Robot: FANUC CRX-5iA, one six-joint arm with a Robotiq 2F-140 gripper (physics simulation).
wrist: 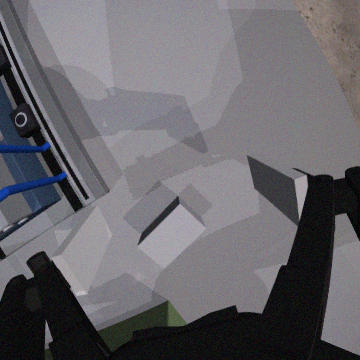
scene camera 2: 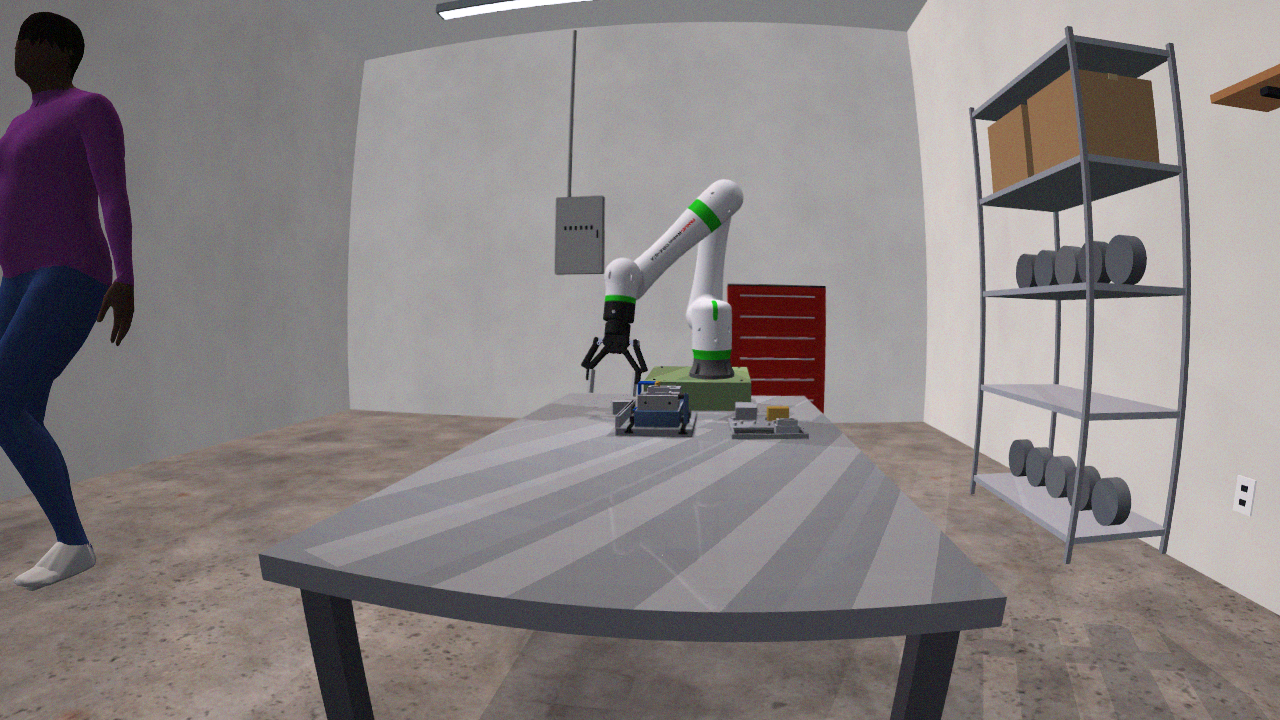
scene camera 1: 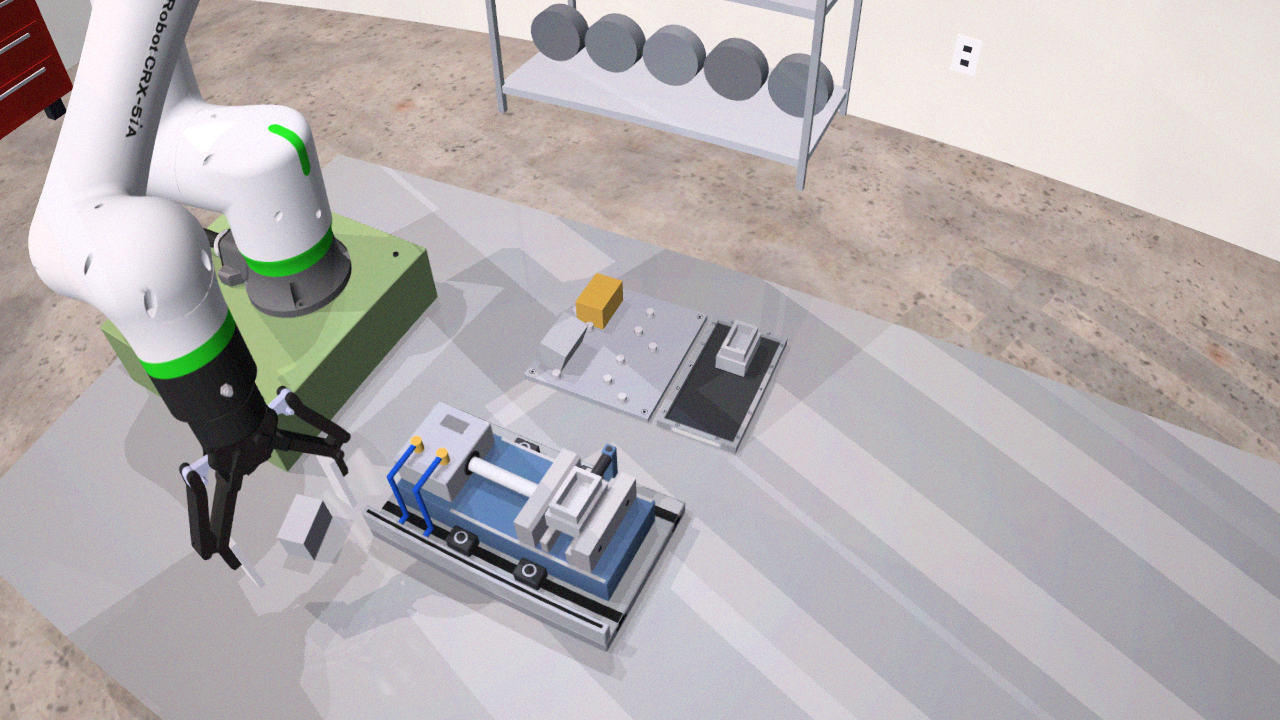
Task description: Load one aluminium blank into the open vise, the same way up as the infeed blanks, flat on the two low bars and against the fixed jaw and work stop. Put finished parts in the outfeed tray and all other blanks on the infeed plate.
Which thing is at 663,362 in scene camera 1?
An infeed plate.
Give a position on a dark outfeed tray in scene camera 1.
711,402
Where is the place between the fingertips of my gripper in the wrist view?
175,196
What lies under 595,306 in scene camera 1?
A brass blank.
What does my gripper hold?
Nothing.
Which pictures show my gripper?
The wrist view, scene camera 2 and scene camera 1: all of them.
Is my gripper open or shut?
Open.
